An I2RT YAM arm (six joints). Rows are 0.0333 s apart.
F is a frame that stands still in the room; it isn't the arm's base.
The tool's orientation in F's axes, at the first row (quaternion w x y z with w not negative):
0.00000, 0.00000, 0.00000, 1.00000
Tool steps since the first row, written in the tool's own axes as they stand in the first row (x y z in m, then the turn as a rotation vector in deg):
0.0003, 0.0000, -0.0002, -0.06, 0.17, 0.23
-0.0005, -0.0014, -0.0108, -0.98, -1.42, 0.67
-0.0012, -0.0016, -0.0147, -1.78, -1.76, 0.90
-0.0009, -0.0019, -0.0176, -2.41, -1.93, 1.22
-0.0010, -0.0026, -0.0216, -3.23, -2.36, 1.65
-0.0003, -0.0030, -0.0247, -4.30, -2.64, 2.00
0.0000, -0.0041, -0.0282, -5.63, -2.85, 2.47
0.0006, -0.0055, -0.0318, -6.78, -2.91, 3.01
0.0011, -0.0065, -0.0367, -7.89, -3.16, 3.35
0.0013, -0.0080, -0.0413, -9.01, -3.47, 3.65
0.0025, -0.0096, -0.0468, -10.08, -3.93, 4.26
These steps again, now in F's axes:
-0.0003, 0.0000, -0.0002, 0.06, -0.17, 0.23
0.0005, 0.0014, -0.0108, 0.98, 1.42, 0.67
0.0012, 0.0016, -0.0147, 1.78, 1.76, 0.90
0.0009, 0.0019, -0.0176, 2.41, 1.93, 1.22
0.0010, 0.0026, -0.0216, 3.23, 2.36, 1.65
0.0003, 0.0030, -0.0247, 4.30, 2.64, 2.00
0.0000, 0.0041, -0.0282, 5.63, 2.85, 2.47
-0.0006, 0.0055, -0.0318, 6.78, 2.91, 3.01
-0.0011, 0.0065, -0.0367, 7.89, 3.16, 3.35
-0.0013, 0.0080, -0.0413, 9.01, 3.47, 3.65
-0.0025, 0.0096, -0.0468, 10.08, 3.93, 4.26

